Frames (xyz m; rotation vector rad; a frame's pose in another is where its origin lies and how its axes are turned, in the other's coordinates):
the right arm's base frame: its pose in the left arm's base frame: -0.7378 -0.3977 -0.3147 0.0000 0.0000 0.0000
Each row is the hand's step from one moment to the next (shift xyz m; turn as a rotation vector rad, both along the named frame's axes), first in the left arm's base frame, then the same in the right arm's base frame.
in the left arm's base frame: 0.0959 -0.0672 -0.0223 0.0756 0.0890 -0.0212
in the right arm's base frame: 0.0959 -0.0672 -0.0223 0.0756 0.0890 -0.0212
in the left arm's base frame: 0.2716 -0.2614 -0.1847 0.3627 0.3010 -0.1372
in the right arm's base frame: 0.2716 -0.2614 -0.1847 0.3627 0.3010 -0.1372
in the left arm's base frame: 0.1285 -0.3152 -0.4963 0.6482 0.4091 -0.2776
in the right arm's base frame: 0.1285 -0.3152 -0.4963 0.6482 0.4091 -0.2776
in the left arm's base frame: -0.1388 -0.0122 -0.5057 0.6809 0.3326 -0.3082
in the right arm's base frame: -0.1388 -0.0122 -0.5057 0.6809 0.3326 -0.3082
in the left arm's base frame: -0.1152 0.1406 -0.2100 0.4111 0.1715 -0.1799
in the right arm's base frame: -0.1152 0.1406 -0.2100 0.4111 0.1715 -0.1799
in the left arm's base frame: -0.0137 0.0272 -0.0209 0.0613 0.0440 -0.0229
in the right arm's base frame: -0.0137 0.0272 -0.0209 0.0613 0.0440 -0.0229
